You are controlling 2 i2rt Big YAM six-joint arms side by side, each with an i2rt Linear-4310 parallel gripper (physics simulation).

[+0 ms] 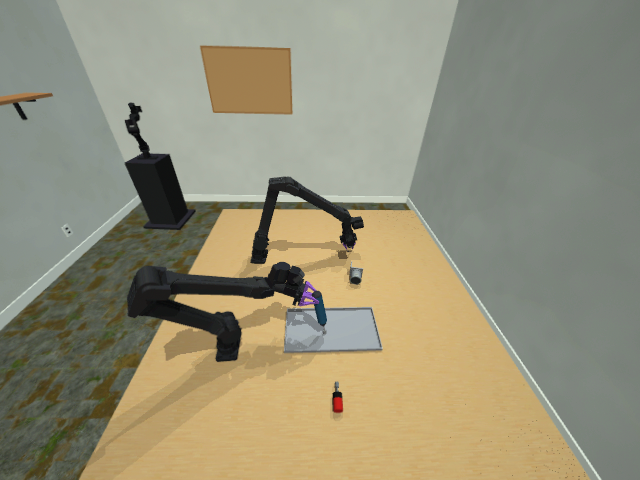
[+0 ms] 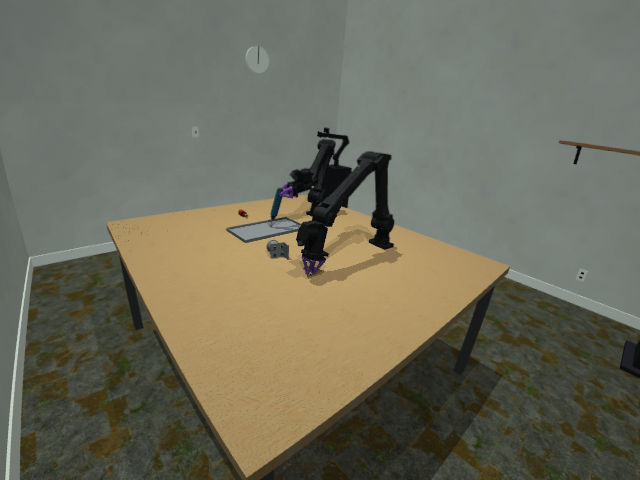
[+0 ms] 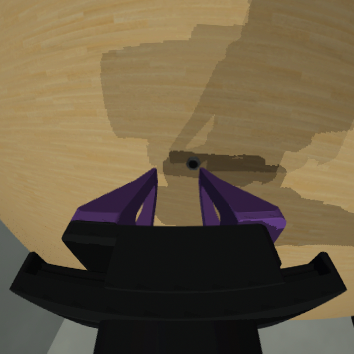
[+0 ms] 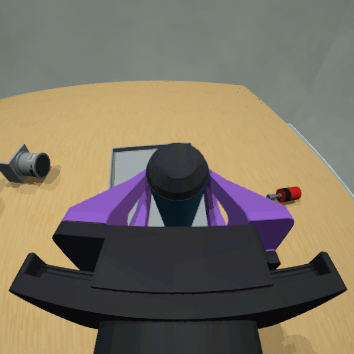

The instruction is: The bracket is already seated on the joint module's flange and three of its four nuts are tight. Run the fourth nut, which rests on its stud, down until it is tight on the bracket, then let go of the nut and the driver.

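Frame: origin at the left arm's base, x back, y left, z down, level; millimetres.
Seen in the pictures: left gripper, fingertip midpoint: (image 1: 349,249) (image 2: 310,274) (image 3: 177,174); right gripper, fingertip midpoint: (image 1: 319,298) (image 2: 278,194) (image 4: 177,174); left arm's base, origin of the base link: (image 1: 259,257) (image 2: 380,244); right arm's base, origin of the base link: (image 1: 229,347).
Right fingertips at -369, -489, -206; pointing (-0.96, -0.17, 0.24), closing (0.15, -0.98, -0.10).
Observation:
Pixels of each thing's top centre, then the offset from my right fingertips to it, as dx, dy, dz. Level surfaces: height alone.
- blue driver, middle of its top: (image 4: 193,131) (image 1: 321,295) (image 2: 276,187) -8, -9, -34
- small dark nut, middle of its top: (image 3: 192,164) -184, +566, +201
- grey joint module, middle of its top: (image 4: 23,154) (image 2: 275,241) (image 1: 356,271) -204, +316, +140
- grey tray, middle of its top: (image 4: 164,214) (image 1: 331,327) (image 2: 267,227) -61, -3, +190
- red-handled tool, middle of its top: (image 4: 286,190) (image 1: 337,394) (image 2: 243,211) -73, -293, +172
- wooden table, its level: dz +206
My right gripper (image 1: 316,298) (image 2: 280,191) (image 4: 177,174) is shut on the blue driver (image 1: 321,311) (image 2: 276,205) (image 4: 177,202) by its black-capped end; the driver hangs steeply, tip down, over the tray. My left gripper (image 1: 349,249) (image 2: 310,274) (image 3: 177,174) points down low over the table, its fingers apart with nothing between them. A small dark nut (image 3: 193,163) shows just beyond the left fingertips, nearer the right-hand finger. The grey joint module (image 1: 355,276) (image 2: 270,244) (image 4: 36,164) lies on its side, with the bracket (image 2: 280,250) (image 4: 17,166) on its end. Its nuts are too small to tell apart.
The grey tray (image 1: 361,330) (image 2: 245,233) (image 4: 122,160) lies beneath the driver. A red-handled tool (image 1: 337,401) (image 2: 242,212) (image 4: 289,194) lies beyond it, away from the joint module. The wooden table (image 1: 434,372) (image 2: 320,335) carries both arms.

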